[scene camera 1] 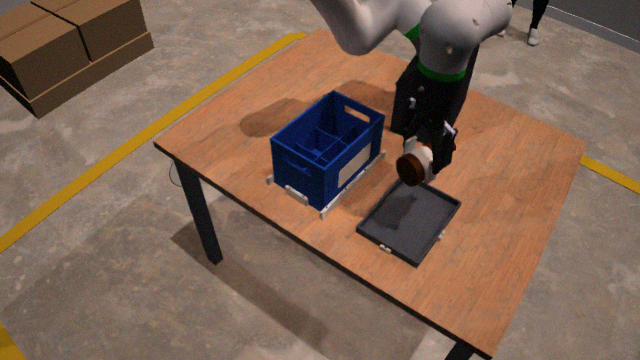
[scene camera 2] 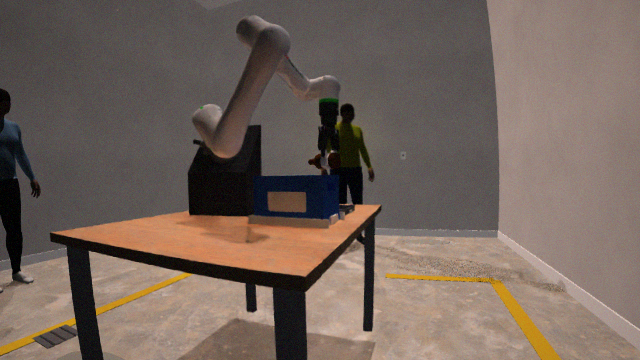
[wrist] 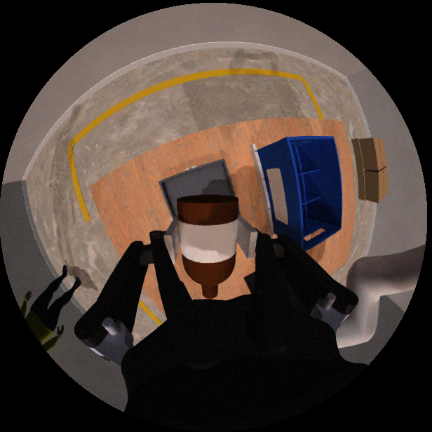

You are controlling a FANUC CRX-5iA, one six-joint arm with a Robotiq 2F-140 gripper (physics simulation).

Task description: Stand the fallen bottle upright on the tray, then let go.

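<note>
The brown bottle with a white label is held in the air, lying about level. Its flat base faces the front in scene camera 1, and its neck shows at the left of it in scene camera 2. My gripper is shut on the bottle, one pad on each side of the label. The dark grey tray lies on the table below, toward the front in scene camera 1, with the bottle's shadow on it. The bottle hangs above the tray's back edge, apart from it.
A blue crate with dividers stands beside the tray, along light-coloured rails. The wooden table bears both. Small light blocks sit against the tray. Cardboard boxes stand on the floor beyond the table.
</note>
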